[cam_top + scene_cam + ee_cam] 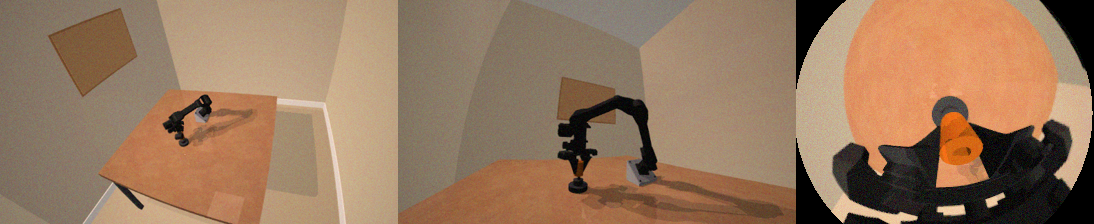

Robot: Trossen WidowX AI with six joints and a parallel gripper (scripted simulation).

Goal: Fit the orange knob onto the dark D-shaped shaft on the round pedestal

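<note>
Now: gripper tip 2 cm below the orange knob. Round my gripper tip: round dark pedestal (4 cm below).
</note>
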